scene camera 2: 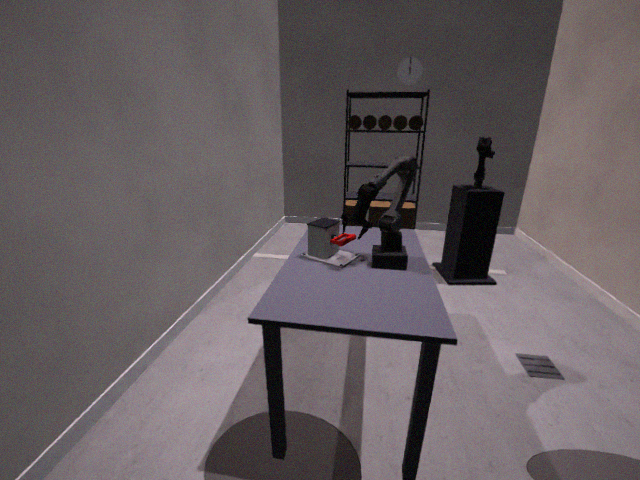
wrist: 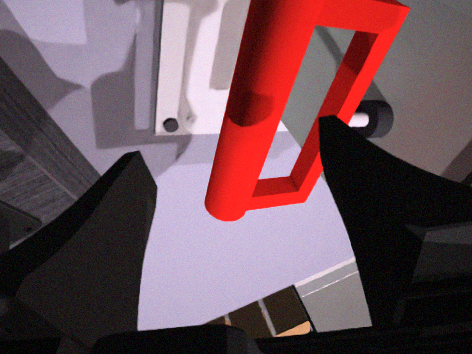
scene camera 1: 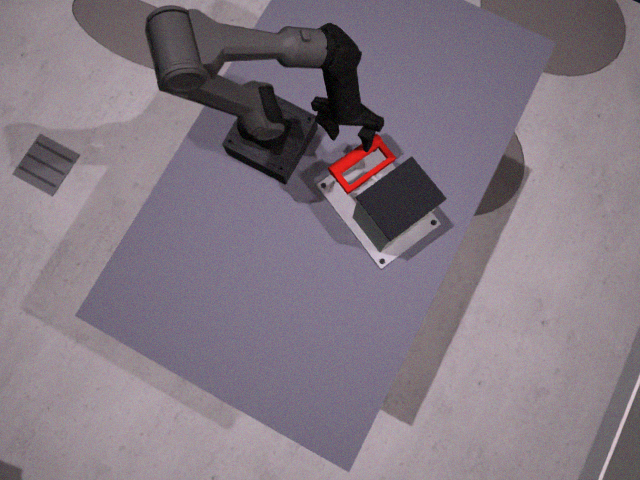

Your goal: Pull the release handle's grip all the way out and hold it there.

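The red release handle is a rectangular frame whose thick round grip bar faces the arm's base. A white rod shows at its housing side. The handle stands out from a grey housing with a dark lid, on a white base plate. My gripper is open, near one end of the handle. In the wrist view the grip bar shows between the fingertips, and the right fingertip overlaps the frame's far bar. Whether either finger touches it I cannot tell.
The arm's dark base block stands beside the base plate on the purple-grey table. A black pedestal with another arm stands on the floor. A shelf rack is at the back wall.
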